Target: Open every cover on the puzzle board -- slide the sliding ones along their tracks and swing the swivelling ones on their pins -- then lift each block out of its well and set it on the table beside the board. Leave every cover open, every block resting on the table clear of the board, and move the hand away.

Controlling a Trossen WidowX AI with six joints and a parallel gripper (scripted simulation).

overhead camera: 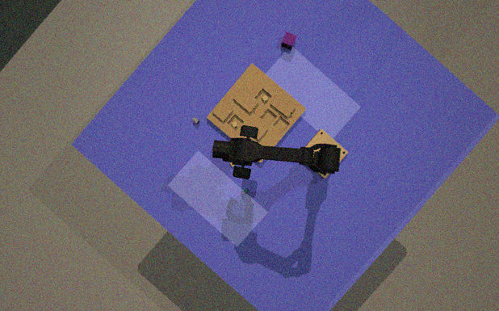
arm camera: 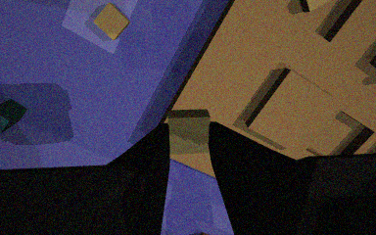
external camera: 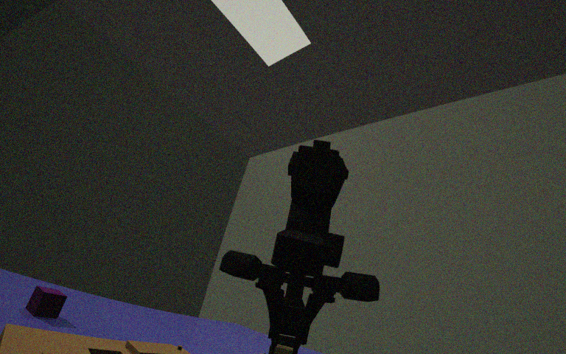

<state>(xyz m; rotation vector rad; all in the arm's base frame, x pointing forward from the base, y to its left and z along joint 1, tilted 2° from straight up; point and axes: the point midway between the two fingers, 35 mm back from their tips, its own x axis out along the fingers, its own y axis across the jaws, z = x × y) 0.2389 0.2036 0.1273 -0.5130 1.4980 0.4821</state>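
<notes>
My gripper tip is now 120 mm past the small green block, 110 mm to the right of it and 100 mm above it. Also, from my gripper tip: small grey block (240 mm ahead, 100 mm below, 60 mm to the left); magenta block (440 mm to the right, 220 mm ahead, 90 mm below).
</notes>
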